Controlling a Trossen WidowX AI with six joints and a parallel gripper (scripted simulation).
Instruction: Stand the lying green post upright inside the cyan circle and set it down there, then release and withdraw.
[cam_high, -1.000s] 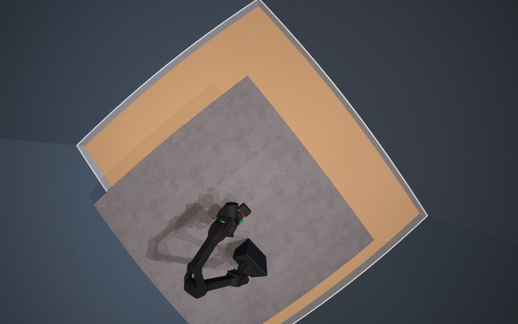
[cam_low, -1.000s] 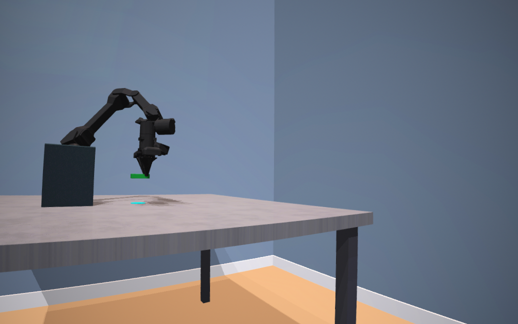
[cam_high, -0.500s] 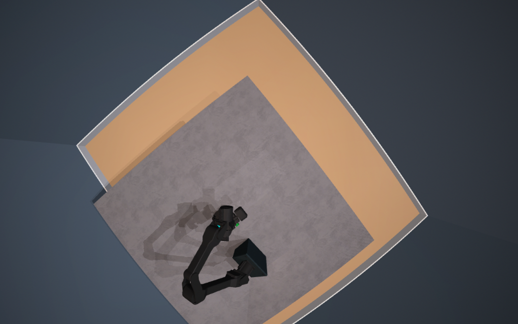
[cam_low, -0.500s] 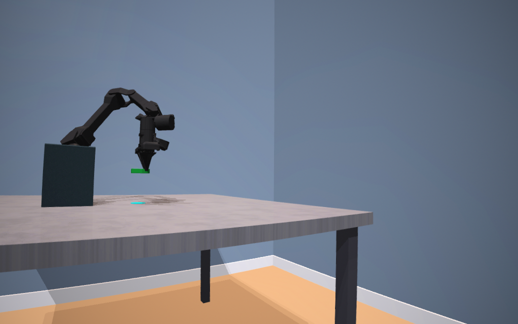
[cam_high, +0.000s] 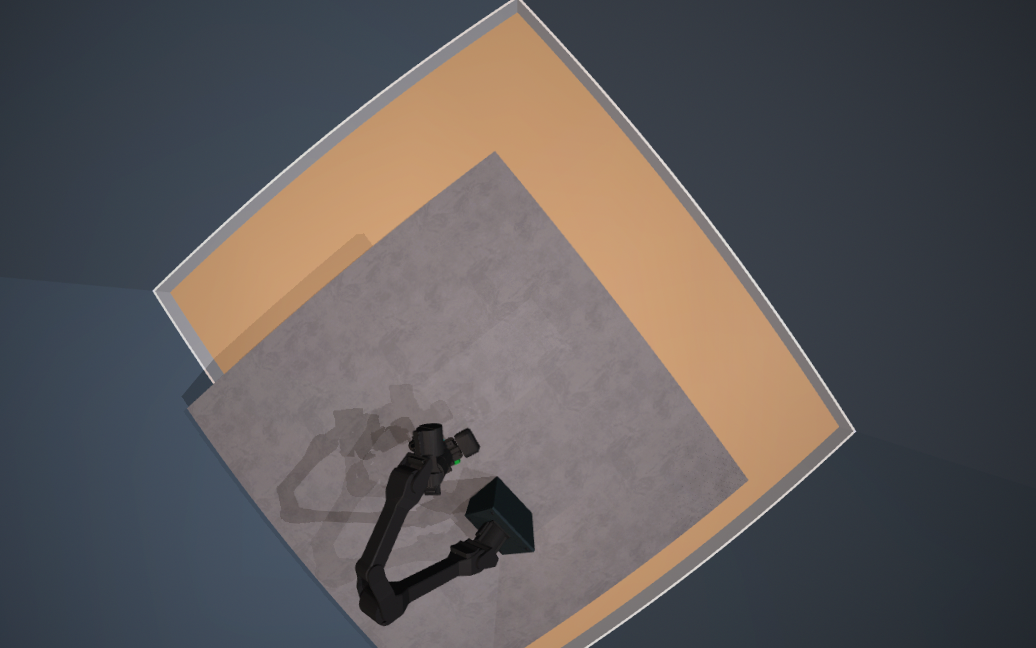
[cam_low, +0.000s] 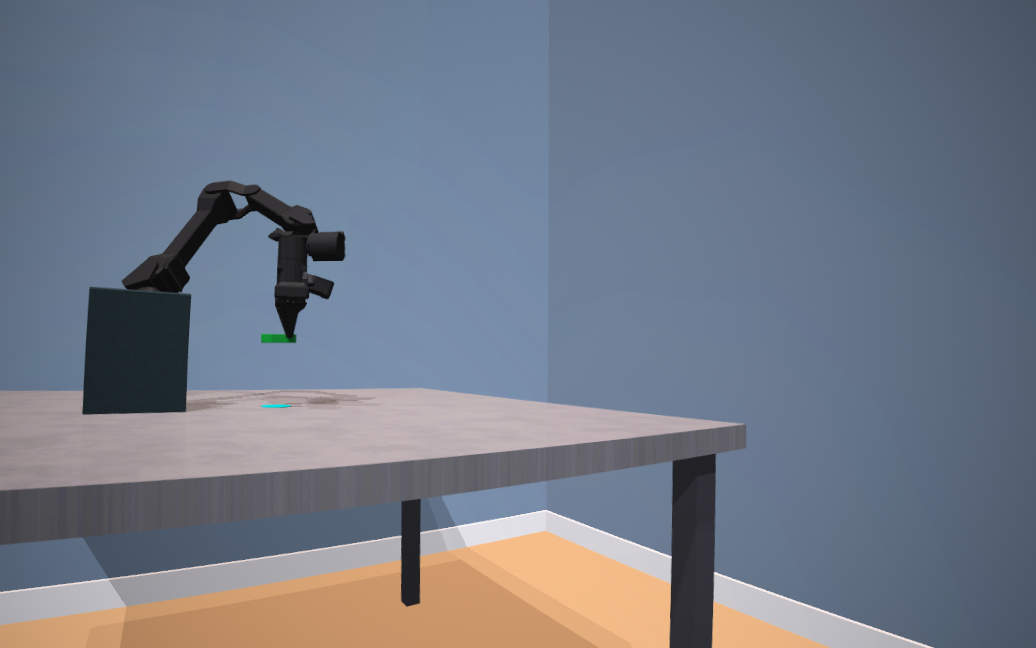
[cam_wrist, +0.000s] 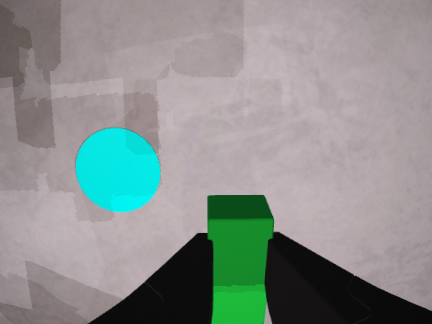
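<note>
Right now my gripper tip is 70 mm to the right of the cyan circle and 140 mm above it. The rest, counted from my gripper tip: green post: 20 mm behind, 10 mm to the left.
</note>
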